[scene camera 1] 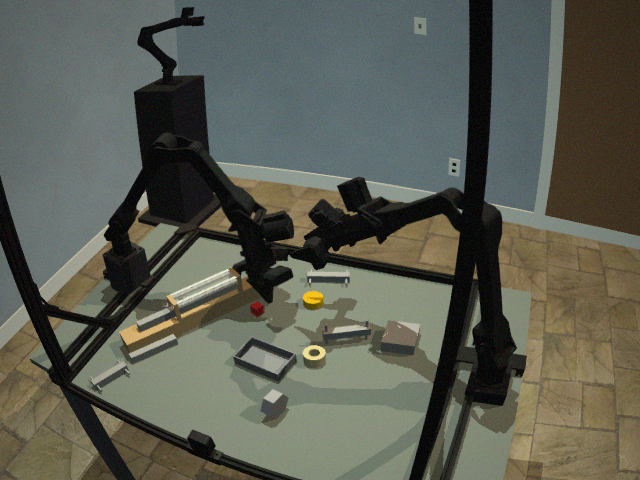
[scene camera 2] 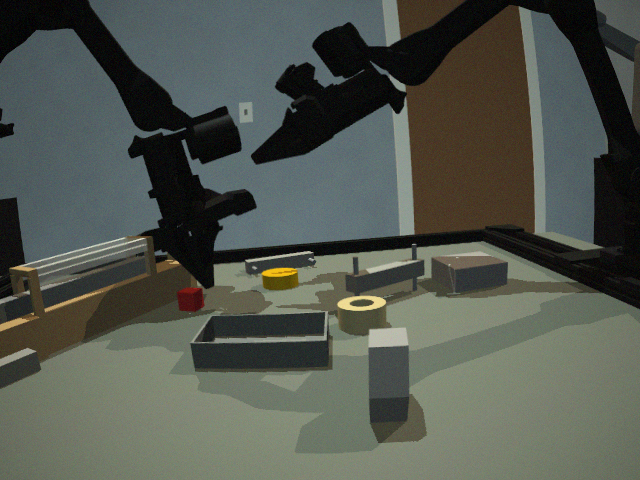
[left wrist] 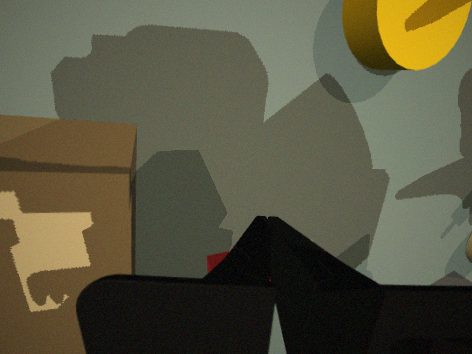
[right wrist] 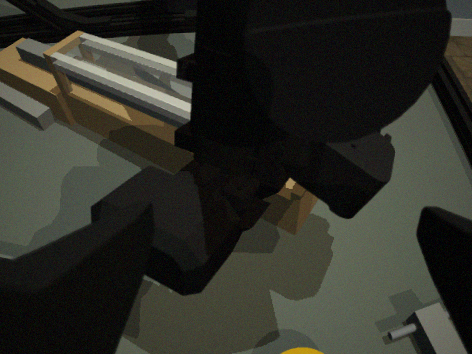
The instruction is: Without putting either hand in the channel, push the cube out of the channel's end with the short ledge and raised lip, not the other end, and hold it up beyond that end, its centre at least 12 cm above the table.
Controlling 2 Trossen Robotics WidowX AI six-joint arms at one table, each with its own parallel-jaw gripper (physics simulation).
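Observation:
The red cube (scene camera 1: 256,308) (scene camera 2: 190,299) (left wrist: 217,262) lies on the table outside the channel, beside its wooden side near the lip end. The wooden channel (scene camera 1: 149,333) (scene camera 2: 67,322) (left wrist: 65,190) has pale rails over its middle and a grey bar (scene camera 1: 150,318) at its far-left end. Its raised-lip end shows in the left wrist view. My left gripper (scene camera 1: 269,298) (scene camera 2: 207,285) (left wrist: 265,226) is shut and empty, close above the cube, which its fingers mostly hide in the left wrist view. My right gripper (scene camera 1: 306,258) (scene camera 2: 254,159) is open and empty, high to the right.
A dark tray (scene camera 1: 253,369) (scene camera 2: 258,356), yellow disc (scene camera 1: 312,299) (scene camera 2: 280,279), cream ring (scene camera 1: 313,363) (scene camera 2: 361,321), upright grey block (scene camera 1: 273,404) (scene camera 2: 388,361), pegged bars (scene camera 1: 328,277) (scene camera 1: 346,332) and flat box (scene camera 1: 400,338) stand right of the channel. Both arms' wrists are close together.

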